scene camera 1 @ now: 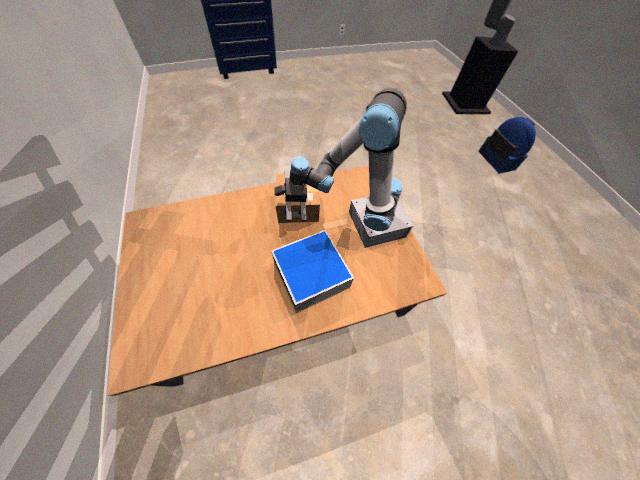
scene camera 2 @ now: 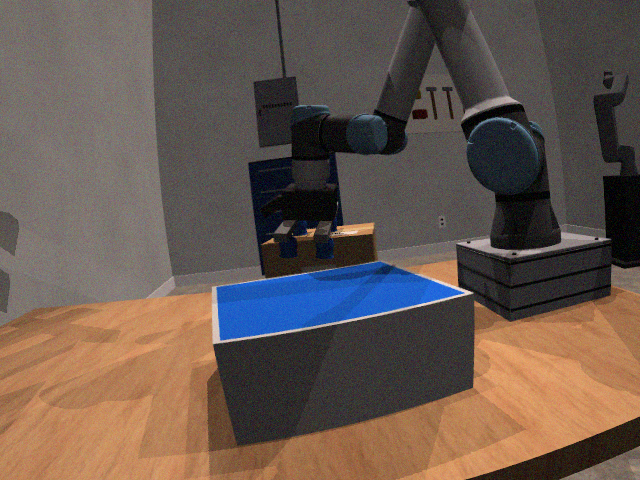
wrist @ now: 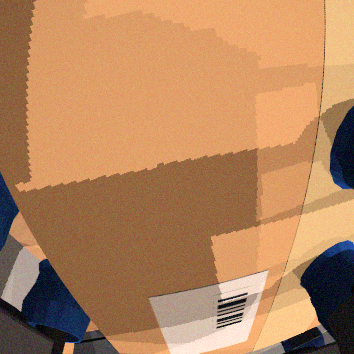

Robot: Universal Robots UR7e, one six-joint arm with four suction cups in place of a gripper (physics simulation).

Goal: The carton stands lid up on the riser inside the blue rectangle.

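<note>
The brown carton lies on the table behind the riser, with its white barcode label facing up. My suction gripper is down on the carton with its blue cups against it. In the wrist view the carton face fills the frame and the cups show at the edges. The grey riser stands near the middle of the table. Its blue rectangle has a white border and nothing on it.
The wooden table carries the arm's grey base to the right of the riser. A blue drawer cabinet stands at the back wall. A black pedestal and a blue object stand on the floor.
</note>
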